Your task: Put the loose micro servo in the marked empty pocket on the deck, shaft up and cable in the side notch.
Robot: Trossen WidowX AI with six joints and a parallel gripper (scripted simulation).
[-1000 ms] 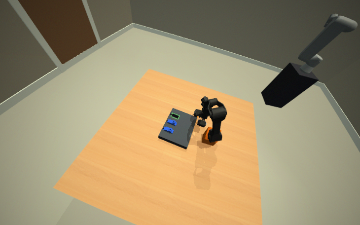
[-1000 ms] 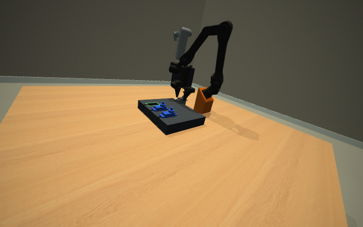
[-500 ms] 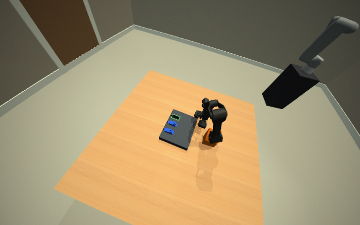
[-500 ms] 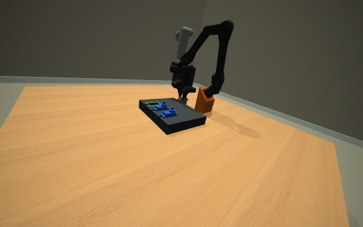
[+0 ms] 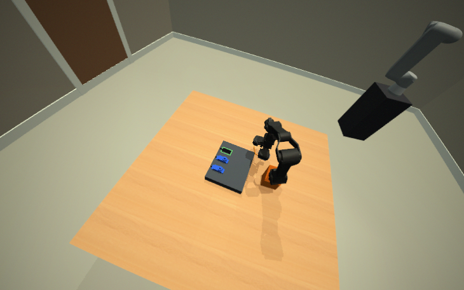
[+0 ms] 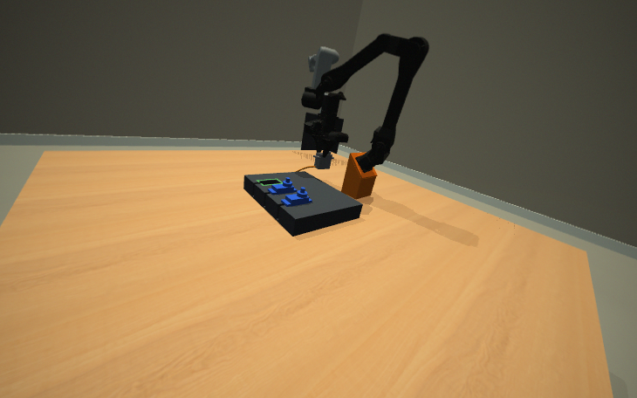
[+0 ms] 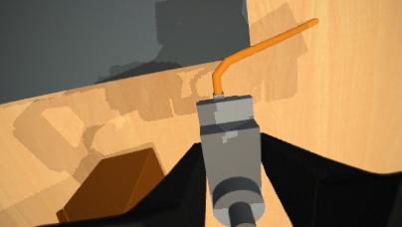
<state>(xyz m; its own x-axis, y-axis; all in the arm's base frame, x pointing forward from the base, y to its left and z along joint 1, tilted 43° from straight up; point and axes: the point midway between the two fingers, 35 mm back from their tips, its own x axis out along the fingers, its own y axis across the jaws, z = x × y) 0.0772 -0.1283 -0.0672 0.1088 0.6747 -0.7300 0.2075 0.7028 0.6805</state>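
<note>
My gripper tip is 140 mm short of the dark deck, 90 mm to the right of it and 90 mm above it.
</note>
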